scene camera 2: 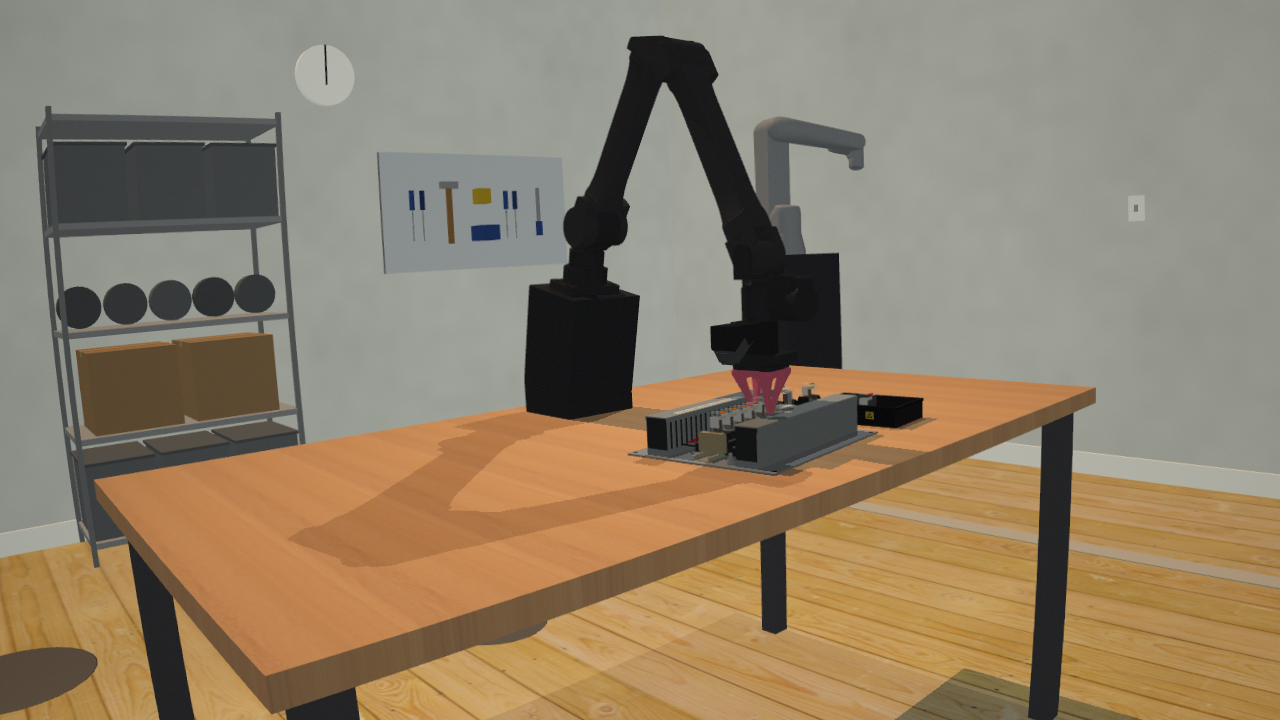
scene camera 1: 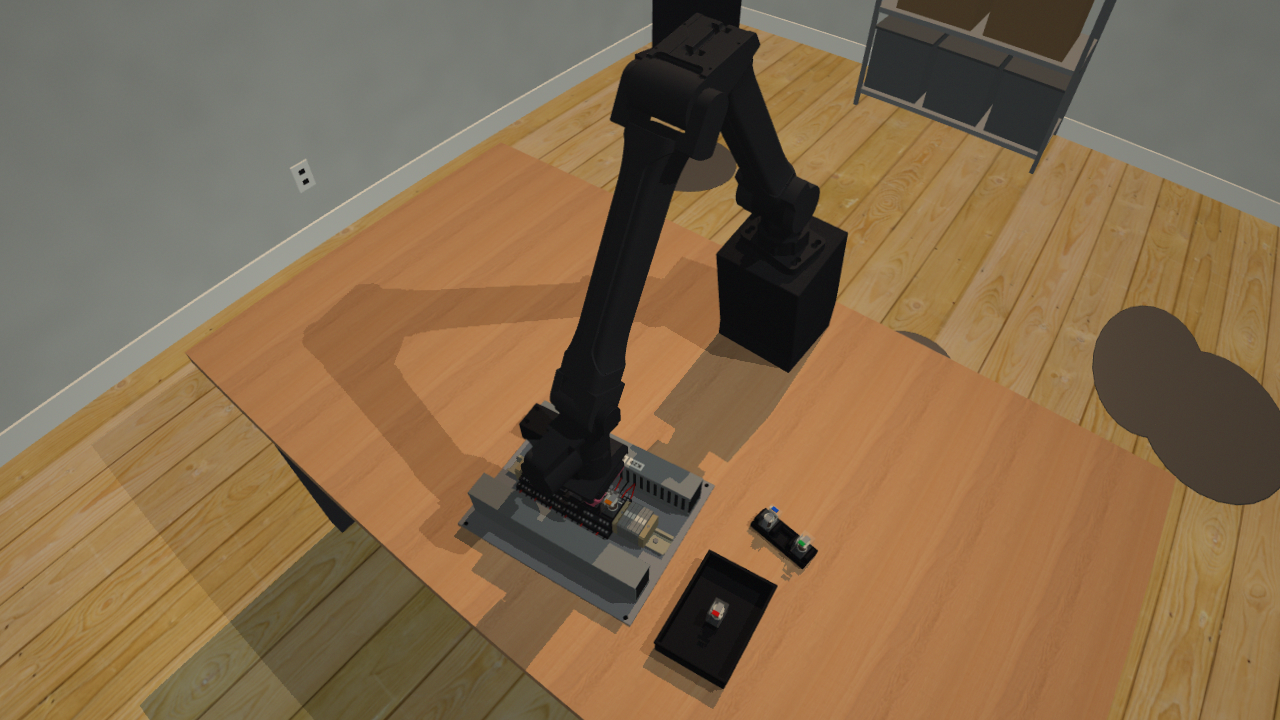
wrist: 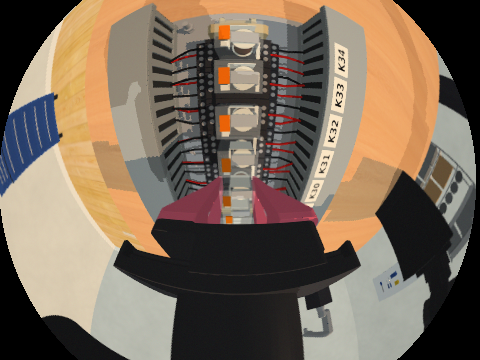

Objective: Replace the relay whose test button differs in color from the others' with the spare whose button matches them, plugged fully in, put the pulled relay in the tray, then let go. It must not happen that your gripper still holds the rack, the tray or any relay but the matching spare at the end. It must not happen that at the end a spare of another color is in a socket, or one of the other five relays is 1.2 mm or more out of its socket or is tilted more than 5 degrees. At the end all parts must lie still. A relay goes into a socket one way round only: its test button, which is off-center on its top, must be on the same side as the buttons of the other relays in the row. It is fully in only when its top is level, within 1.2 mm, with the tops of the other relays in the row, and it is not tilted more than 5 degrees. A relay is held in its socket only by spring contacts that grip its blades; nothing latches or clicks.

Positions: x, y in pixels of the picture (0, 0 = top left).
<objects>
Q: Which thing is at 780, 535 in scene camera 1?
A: A black spare holder.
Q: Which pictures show the gripper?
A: Scene camera 2, scene camera 1 and the wrist view: all of them.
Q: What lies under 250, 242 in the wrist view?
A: The gripper.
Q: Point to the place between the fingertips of the gripper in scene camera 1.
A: At 595, 496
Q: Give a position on a black tray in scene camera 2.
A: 894, 414
</objects>
